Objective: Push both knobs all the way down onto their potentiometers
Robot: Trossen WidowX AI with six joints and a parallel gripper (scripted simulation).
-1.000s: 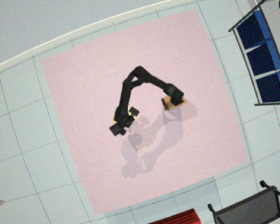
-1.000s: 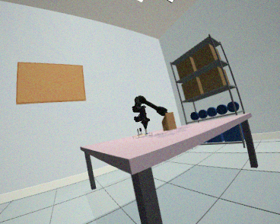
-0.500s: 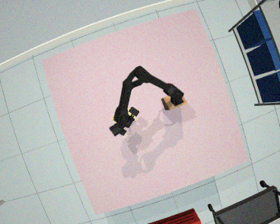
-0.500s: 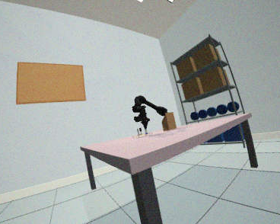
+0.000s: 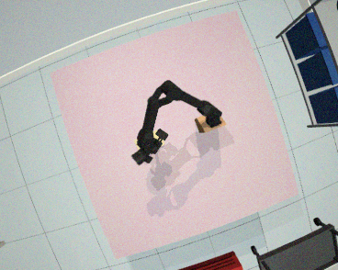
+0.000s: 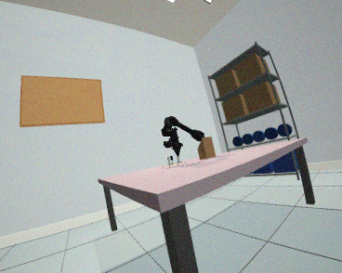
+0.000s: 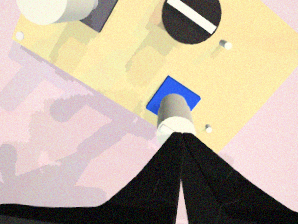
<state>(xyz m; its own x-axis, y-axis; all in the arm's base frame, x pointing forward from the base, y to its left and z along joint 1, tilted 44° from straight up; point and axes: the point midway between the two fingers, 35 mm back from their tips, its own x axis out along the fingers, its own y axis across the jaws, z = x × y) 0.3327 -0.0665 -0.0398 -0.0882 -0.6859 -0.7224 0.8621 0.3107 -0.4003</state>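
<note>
The potentiometer knob is 20 mm below my gripper tip. Also, from my gripper tip: tan potentiometer: 40 mm to the right, 30 mm ahead, 20 mm below.
</note>
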